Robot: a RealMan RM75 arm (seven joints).
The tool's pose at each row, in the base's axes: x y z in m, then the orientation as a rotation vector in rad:
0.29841, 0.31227, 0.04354, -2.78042, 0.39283, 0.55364
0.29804, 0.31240, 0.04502, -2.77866, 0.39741, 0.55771
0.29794, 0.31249, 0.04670, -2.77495, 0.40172, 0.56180
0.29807, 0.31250, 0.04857, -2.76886, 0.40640, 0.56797
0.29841, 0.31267, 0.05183, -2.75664, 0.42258, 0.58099
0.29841, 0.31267, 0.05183, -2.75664, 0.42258, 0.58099
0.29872, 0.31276, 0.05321, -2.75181, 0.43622, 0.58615
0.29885, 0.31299, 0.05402, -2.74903, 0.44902, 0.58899
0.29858, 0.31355, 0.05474, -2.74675, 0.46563, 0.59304
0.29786, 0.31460, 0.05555, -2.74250, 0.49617, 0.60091
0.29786, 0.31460, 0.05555, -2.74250, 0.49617, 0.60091
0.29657, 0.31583, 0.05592, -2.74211, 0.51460, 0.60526
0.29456, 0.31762, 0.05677, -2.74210, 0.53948, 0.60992
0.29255, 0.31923, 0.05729, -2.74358, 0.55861, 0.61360
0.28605, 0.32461, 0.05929, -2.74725, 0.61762, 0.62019
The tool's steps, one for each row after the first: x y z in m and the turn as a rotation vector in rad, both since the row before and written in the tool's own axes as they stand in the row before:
-0.00096, -0.00032, -0.00115, 0.00065, -0.00254, 0.00356
-0.00080, -0.00041, -0.00143, 0.00247, -0.00308, 0.00323
-0.00066, -0.00045, -0.00169, 0.00416, -0.00499, 0.00359
-0.00110, -0.00098, -0.00293, 0.00814, -0.00963, 0.01204
0.00000, 0.00000, 0.00000, 0.00000, 0.00000, 0.00000
-0.00034, -0.00049, -0.00128, 0.00323, -0.00293, 0.00980
-0.00029, -0.00043, -0.00067, 0.00189, -0.00099, 0.00907
-0.00068, -0.00057, -0.00034, 0.00102, -0.00113, 0.01192
-0.00124, -0.00086, -0.00010, 0.00157, -0.00232, 0.02200
0.00000, 0.00000, 0.00000, 0.00000, 0.00000, 0.00000
-0.00160, -0.00068, 0.00055, -0.00111, -0.00048, 0.01337
-0.00259, -0.00097, 0.00058, -0.00178, 0.00030, 0.01790
-0.00240, -0.00070, 0.00080, -0.00291, 0.00065, 0.01385
-0.00800, -0.00238, 0.00236, -0.00734, 0.00481, 0.04192

